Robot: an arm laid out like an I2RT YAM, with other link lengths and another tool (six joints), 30 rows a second.
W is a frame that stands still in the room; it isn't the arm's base.
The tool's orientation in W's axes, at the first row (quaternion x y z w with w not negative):
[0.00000, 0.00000, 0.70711, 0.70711]
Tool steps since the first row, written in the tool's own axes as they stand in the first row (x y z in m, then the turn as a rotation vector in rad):
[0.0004, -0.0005, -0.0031, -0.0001, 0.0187, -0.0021]
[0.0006, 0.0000, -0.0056, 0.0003, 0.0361, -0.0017]
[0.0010, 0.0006, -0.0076, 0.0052, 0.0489, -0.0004]
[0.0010, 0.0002, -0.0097, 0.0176, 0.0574, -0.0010]
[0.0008, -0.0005, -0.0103, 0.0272, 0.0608, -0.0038]
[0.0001, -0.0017, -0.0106, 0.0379, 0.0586, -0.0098]
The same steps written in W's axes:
[0.0005, 0.0004, -0.0031, -0.0187, -0.0001, -0.0021]
[0.0000, 0.0006, -0.0056, -0.0361, 0.0003, -0.0017]
[-0.0006, 0.0010, -0.0076, -0.0489, 0.0052, -0.0004]
[-0.0002, 0.0010, -0.0097, -0.0574, 0.0176, -0.0010]
[0.0005, 0.0008, -0.0103, -0.0608, 0.0272, -0.0038]
[0.0017, 0.0001, -0.0106, -0.0586, 0.0379, -0.0098]

